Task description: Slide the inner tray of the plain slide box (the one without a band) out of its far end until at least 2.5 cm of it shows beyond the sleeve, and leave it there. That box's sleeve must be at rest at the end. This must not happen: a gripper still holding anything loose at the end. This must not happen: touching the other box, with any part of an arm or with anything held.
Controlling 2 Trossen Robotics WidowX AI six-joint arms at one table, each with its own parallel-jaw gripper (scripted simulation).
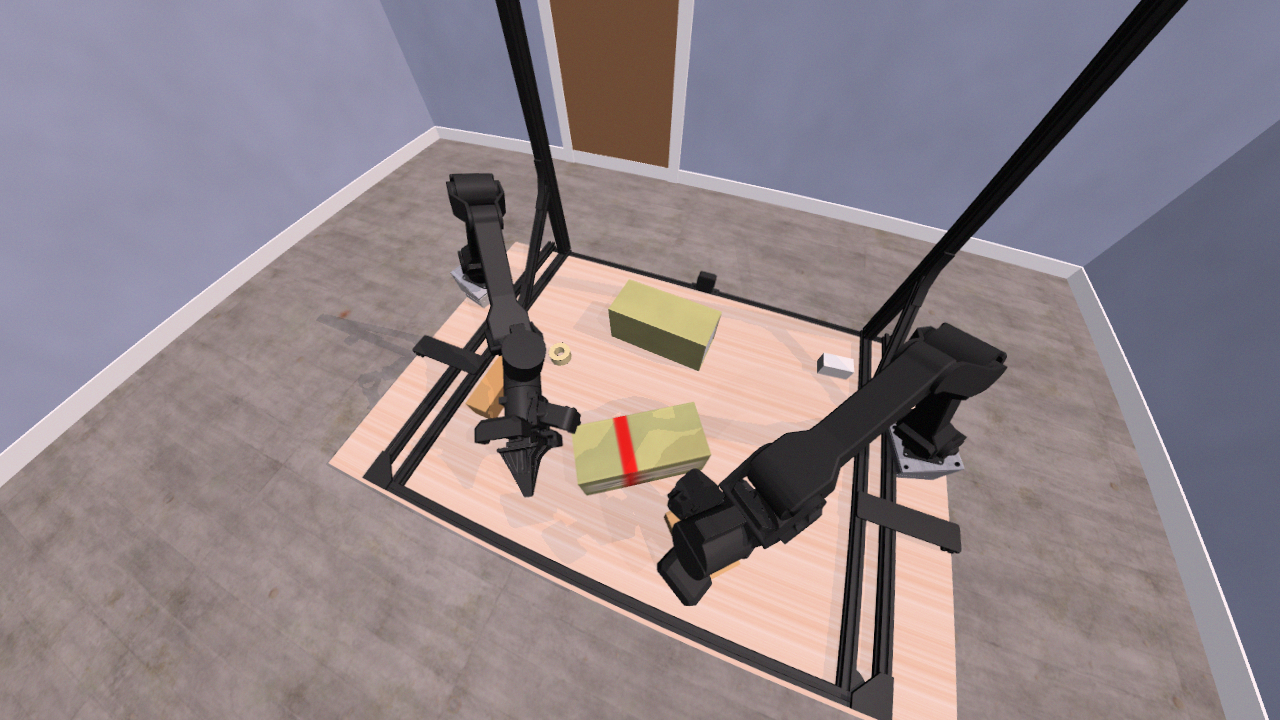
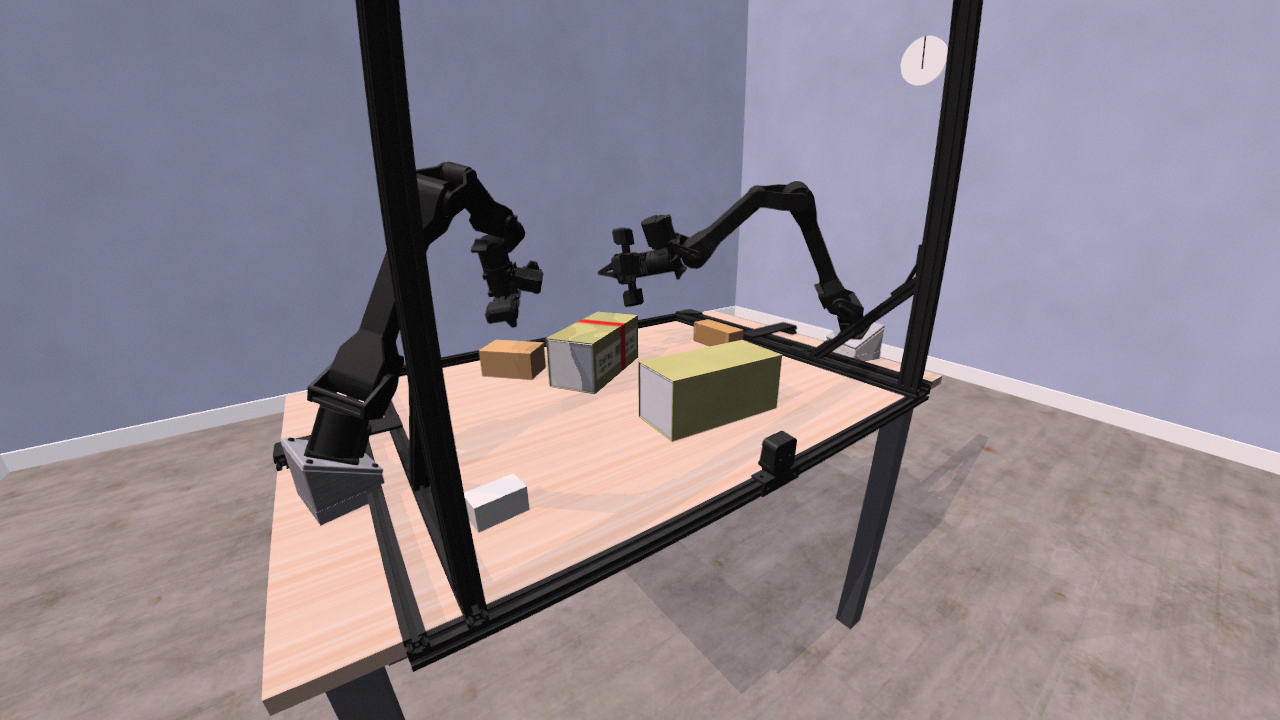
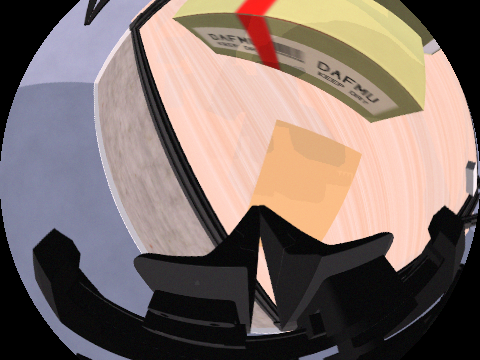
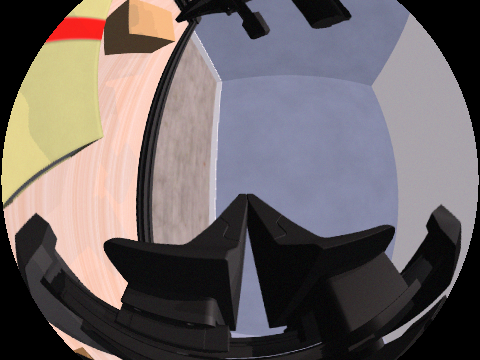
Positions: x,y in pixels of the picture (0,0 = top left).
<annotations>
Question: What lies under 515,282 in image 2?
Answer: My left gripper.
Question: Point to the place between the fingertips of my right gripper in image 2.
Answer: At 598,273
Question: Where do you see a white block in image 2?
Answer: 493,503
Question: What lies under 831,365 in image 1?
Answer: A white block.
</annotations>
